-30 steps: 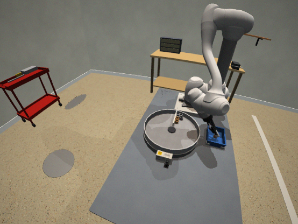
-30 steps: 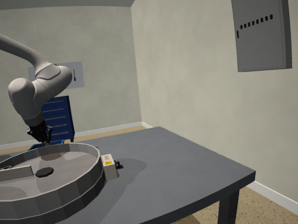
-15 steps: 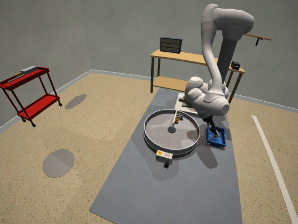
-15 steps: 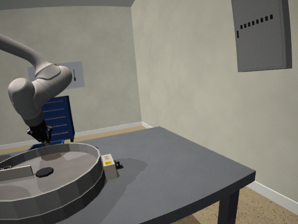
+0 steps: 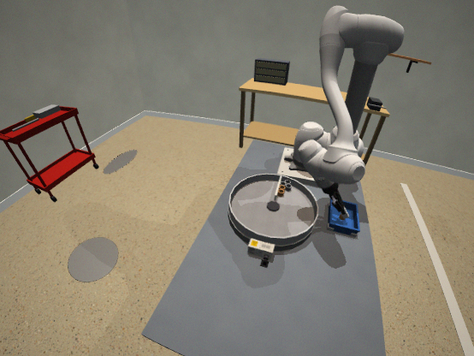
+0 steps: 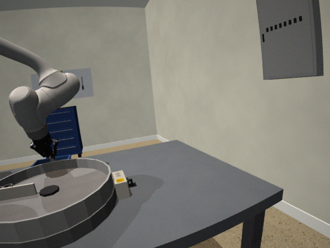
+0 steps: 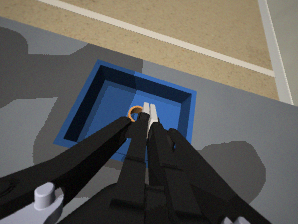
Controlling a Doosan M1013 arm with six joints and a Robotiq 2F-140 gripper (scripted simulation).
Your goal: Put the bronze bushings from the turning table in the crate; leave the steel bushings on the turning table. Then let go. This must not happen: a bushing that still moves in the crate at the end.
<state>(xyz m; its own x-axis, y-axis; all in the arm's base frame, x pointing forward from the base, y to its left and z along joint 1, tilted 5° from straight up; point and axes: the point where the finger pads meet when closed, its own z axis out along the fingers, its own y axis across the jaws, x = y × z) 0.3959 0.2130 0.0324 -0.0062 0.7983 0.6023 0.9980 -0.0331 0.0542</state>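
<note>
Right now the blue crate is 40 mm below my hand, 10 mm to the left of it and 10 mm behind it. Also, from my hand: round grey turning table: 350 mm to the right, 40 mm ahead, 10 mm below.
</note>
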